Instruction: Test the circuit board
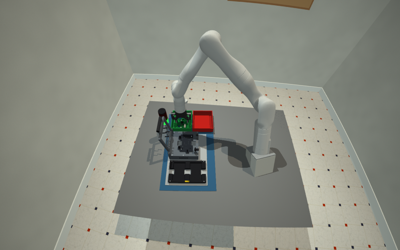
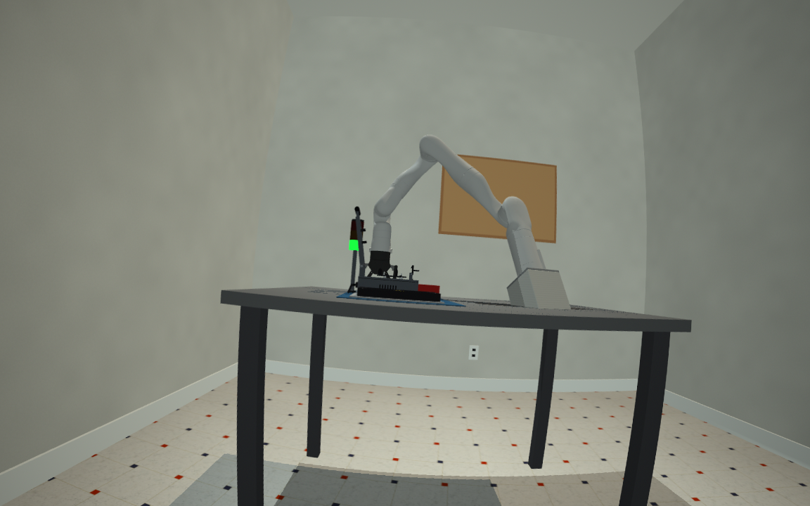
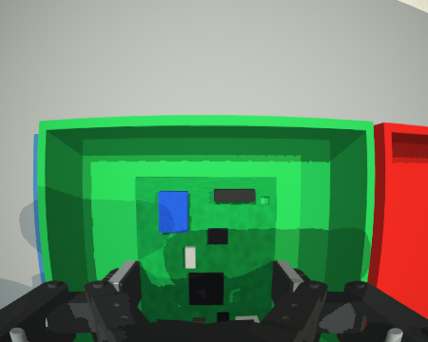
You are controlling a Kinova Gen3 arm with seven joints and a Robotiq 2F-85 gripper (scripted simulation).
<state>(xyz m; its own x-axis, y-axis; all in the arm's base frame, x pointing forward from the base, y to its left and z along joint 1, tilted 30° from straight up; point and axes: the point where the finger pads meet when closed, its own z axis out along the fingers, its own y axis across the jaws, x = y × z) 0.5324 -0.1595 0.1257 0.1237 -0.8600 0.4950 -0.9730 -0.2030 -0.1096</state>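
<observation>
Right now the green bin is right at my hand. Round my hand: red bin 15 cm behind, 2 cm to the right; then green circuit board 1 cm below; then tester lid 21 cm to the left, 17 cm above, 5 cm ahead.
</observation>
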